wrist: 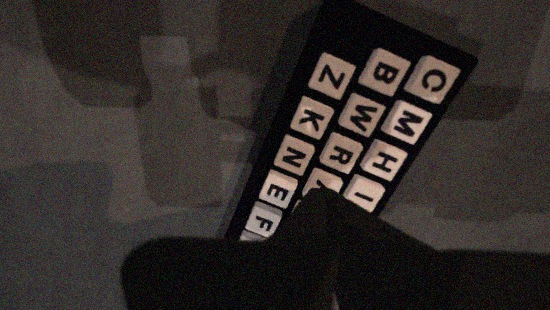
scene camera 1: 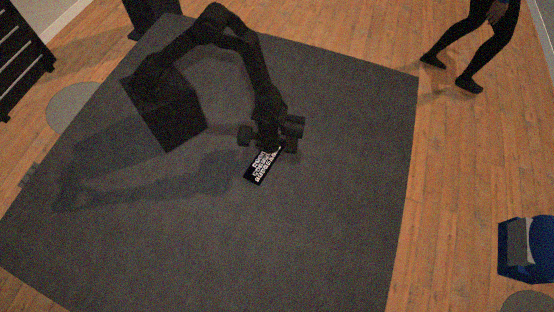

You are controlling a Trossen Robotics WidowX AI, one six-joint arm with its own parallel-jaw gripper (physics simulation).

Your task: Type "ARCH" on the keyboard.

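Where they show: gripper, fingertip midpoint: (wrist: 319,198) (scene camera 1: 267,152); arm's base at its link origin: (scene camera 1: 150,96).
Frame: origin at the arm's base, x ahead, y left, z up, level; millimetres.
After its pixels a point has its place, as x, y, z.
The black keyboard (scene camera 1: 262,167) @[356, 22, -216] (wrist: 345,25) @[338, 141, -216] with pale letter keys lies on the dark mat, slanted in both views. My gripper (scene camera 1: 271,149) @[351, 76, -204] (wrist: 319,198) @[351, 76, -204] is shut and empty, with its fingertips over the keyboard. In the wrist view the tip covers the lower part of the A key (wrist: 320,180) @[350, 81, -211]; whether it touches the key cannot be told. The R key (wrist: 341,153) @[354, 95, -211] is just beyond A, the H key (wrist: 384,160) @[372, 98, -211] is up and to the right of the tip, and the C key (wrist: 433,80) @[375, 132, -211] is at the far right corner. The fingers hide the keyboard's near part.
The arm's black base block (scene camera 1: 170,112) @[57, -1, -49] stands on the dark mat (scene camera 1: 300,240) @[566, -145, -229]. A person's dark legs (scene camera 1: 492,47) stand on the wooden floor at the upper right. A blue object (scene camera 1: 545,250) is at the right edge, and a dark slatted unit (scene camera 1: 20,60) is at the upper left.
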